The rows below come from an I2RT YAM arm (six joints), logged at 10 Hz.
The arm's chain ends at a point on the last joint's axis. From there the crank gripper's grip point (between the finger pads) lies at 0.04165 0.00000 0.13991 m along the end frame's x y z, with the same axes.
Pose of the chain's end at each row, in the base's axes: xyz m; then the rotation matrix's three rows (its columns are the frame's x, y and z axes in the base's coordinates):
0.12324 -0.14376 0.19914; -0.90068 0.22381 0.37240; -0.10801 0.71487 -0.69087; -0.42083 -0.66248 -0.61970
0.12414 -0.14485 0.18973; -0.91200 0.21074 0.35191; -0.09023 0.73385 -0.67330; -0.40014 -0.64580 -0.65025
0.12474 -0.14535 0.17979; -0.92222 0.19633 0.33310; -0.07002 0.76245 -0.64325; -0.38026 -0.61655 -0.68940
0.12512 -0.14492 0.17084; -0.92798 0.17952 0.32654; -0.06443 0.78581 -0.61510; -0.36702 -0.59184 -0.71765
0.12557 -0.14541 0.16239; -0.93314 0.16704 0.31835; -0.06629 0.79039 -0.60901; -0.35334 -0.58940 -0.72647
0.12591 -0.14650 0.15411; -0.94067 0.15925 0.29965; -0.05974 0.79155 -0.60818; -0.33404 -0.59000 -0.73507
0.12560 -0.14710 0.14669; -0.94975 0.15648 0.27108; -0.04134 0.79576 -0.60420; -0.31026 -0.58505 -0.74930
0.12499 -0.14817 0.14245; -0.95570 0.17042 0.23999; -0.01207 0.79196 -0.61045; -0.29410 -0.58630 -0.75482
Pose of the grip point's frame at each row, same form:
0.13783 -0.24492 0.09491; -0.90068 0.22381 0.37240; -0.10801 0.71487 -0.69087; -0.42083 -0.66248 -0.61970
0.13539 -0.24281 0.08209; -0.91200 0.21074 0.35191; -0.09023 0.73385 -0.67330; -0.40014 -0.64580 -0.65025
0.13293 -0.23826 0.06750; -0.92222 0.19633 0.33310; -0.07002 0.76245 -0.64325; -0.38026 -0.61655 -0.68940
0.13216 -0.23366 0.05515; -0.92798 0.17952 0.32654; -0.06443 0.78581 -0.61510; -0.36702 -0.59184 -0.71765
0.13125 -0.23338 0.04603; -0.93314 0.16704 0.31835; -0.06629 0.79039 -0.60901; -0.35334 -0.58940 -0.72647
0.12866 -0.23408 0.03735; -0.94067 0.15925 0.29965; -0.05974 0.79155 -0.60818; -0.33404 -0.59000 -0.73507
0.12397 -0.23336 0.02893; -0.94975 0.15648 0.27108; -0.04134 0.79576 -0.60420; -0.31026 -0.58505 -0.74930
0.11876 -0.23408 0.02459; -0.95570 0.17042 0.23999; -0.01207 0.79196 -0.61045; -0.29410 -0.58630 -0.75482

